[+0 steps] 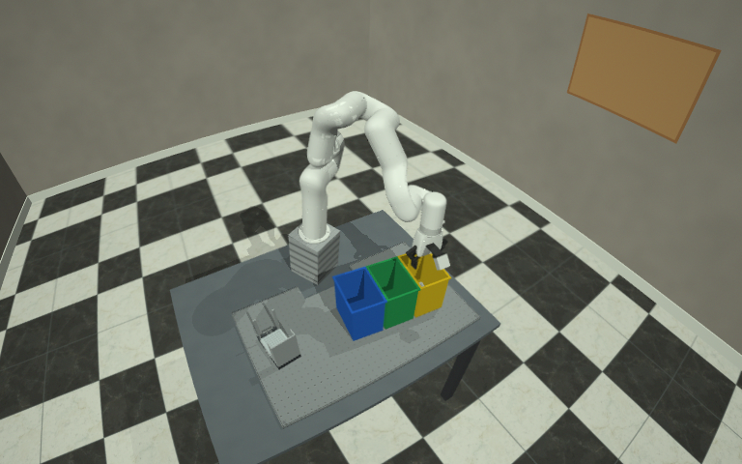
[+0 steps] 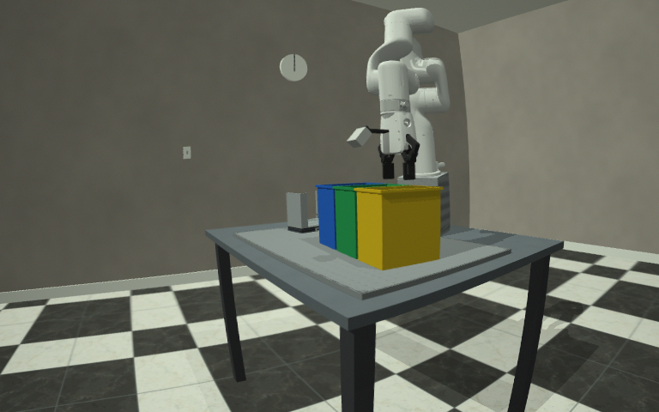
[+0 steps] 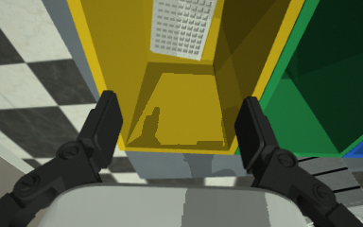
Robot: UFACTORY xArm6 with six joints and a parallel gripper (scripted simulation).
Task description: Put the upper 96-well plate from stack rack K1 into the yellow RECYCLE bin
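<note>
Now: the yellow bin 120 mm below my hand. From my hand the other things lie so: blue bin 260 mm to the right, 120 mm below, 20 mm behind; then green bin 130 mm to the right, 120 mm below, 10 mm behind.
</note>
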